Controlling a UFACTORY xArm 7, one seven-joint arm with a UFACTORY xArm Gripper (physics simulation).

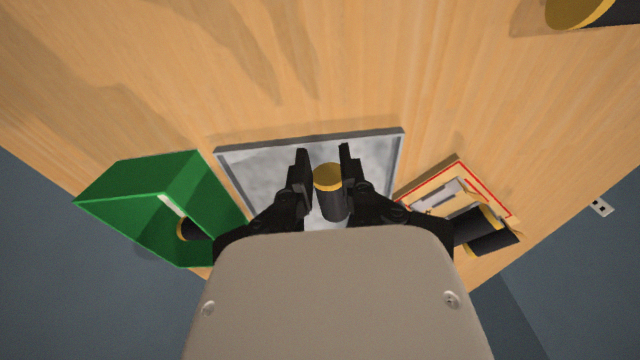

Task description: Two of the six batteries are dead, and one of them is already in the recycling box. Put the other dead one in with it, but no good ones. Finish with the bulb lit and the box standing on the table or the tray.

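Frame: origin at the arm's base, x ahead, y left, z up, level; centimetres.
Seen in the pictures: gripper, fingertip midpoint: (324,160).
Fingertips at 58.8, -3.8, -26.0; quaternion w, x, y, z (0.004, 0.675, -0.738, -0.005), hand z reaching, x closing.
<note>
A point is followed by its place in that frame, as x, y, z.
My gripper (324,160) @(58.8, -3.8, -26.0) is partly open and empty. Its fingers appear on both sides of a black battery (331,197) @(53.9, -3.4, -26.2) with a gold end, but they do not hold it. That battery stands upright on the grey tray (260,172) @(55.9, 4.0, -29.6). The green recycling box (186,172) @(59.7, 9.0, -26.8) is left of the tray, with a battery (194,230) @(50.9, 15.1, -26.7) partly visible inside. The red-outlined battery holder (427,177) @(51.3, -13.9, -29.1) is right of the tray. Two batteries, one (475,225) @(44.8, -19.4, -26.1) in front of another (495,243) @(39.5, -23.6, -25.8), show at its lower end, partly hidden by my gripper. The bulb does not show.
Another gold-ended battery (577,12) @(64.9, -19.7, -27.5) is cut off at the top right. The wooden table (360,60) @(64.2, -7.7, -29.9) has edges running diagonally at the lower left and lower right. A white socket-like piece (601,206) shows beyond the right edge.
</note>
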